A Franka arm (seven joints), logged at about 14 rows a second.
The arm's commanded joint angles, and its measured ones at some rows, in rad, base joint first. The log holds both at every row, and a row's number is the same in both.
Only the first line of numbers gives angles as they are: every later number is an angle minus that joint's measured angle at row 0.
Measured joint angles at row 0:
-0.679, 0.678, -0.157, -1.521, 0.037, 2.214, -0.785
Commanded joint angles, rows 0 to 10:
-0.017, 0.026, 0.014, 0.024, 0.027, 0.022, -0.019
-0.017, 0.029, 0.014, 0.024, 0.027, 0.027, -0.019
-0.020, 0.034, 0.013, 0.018, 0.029, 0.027, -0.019
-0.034, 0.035, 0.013, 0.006, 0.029, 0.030, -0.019
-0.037, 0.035, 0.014, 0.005, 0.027, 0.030, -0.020
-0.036, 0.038, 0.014, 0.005, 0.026, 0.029, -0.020
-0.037, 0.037, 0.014, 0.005, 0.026, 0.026, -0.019
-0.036, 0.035, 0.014, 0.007, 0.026, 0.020, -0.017
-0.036, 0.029, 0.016, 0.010, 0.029, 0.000, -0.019
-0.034, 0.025, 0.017, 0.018, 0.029, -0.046, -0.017
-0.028, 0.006, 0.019, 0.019, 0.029, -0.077, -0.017
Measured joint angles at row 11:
-0.022, 0.035, 0.005, 0.007, 0.014, -0.016, 0.000
